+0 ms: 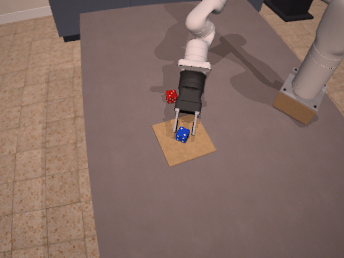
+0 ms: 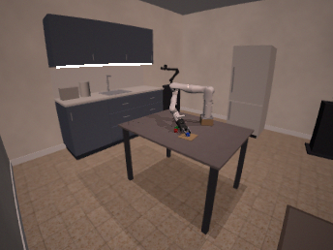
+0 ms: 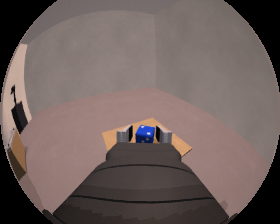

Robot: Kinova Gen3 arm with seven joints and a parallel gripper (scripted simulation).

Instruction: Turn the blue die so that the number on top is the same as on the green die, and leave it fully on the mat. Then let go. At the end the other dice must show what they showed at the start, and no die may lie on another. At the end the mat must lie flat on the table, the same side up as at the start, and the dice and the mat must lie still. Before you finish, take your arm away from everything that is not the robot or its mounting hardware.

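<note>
The blue die lies 20 mm below my hand, 10 mm to the left of it and 10 mm ahead of it. Also, from my hand: red die (140 mm to the right, 20 mm below, 10 mm behind); then tan mat (40 mm below, 10 mm to the left, 10 mm ahead); then green die (170 mm to the right, 70 mm behind, 20 mm below).
</note>
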